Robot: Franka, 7 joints.
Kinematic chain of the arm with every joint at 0, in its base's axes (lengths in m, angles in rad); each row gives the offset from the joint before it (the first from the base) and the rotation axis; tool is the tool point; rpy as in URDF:
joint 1: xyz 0 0 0.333 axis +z
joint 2: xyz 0 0 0 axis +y
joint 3: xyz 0 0 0.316 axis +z
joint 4: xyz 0.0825 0 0 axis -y
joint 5: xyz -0.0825 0 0.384 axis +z
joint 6: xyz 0 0 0 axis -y
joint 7: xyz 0.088 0 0 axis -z
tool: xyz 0 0 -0.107 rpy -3.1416 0 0
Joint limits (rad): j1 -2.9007..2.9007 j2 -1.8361..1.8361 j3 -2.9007..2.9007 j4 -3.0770..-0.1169 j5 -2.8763..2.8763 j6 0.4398..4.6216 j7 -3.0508..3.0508
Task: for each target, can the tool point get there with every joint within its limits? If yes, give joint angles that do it. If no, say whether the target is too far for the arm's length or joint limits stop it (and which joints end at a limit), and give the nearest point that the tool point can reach.
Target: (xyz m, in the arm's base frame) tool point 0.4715 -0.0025 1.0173
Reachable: yes | joints 0.5375 0.2635 -0.6548 -0.5897 1.9619 2.9795 -1.2715
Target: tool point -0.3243 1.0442 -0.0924
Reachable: no: too far | nearest point -0.2371 0.7635 0.0219 | short by 0.315 m
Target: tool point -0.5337 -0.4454 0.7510
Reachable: yes | joints 0.3360 -0.8871 -1.4889 -0.5940 -1.9544 1.4739 1.8563
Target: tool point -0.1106 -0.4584 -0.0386
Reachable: yes | joints -1.9094 1.0934 -0.1262 -1.8473 -1.7931 3.4888 1.1666
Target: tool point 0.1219 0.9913 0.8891
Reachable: no: too far | nearest point 0.0915 0.7439 0.7503 | short by 0.285 m
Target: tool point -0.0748 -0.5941 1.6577
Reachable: no: too far | nearest point -0.0441 -0.3506 1.1147 | short by 0.596 m
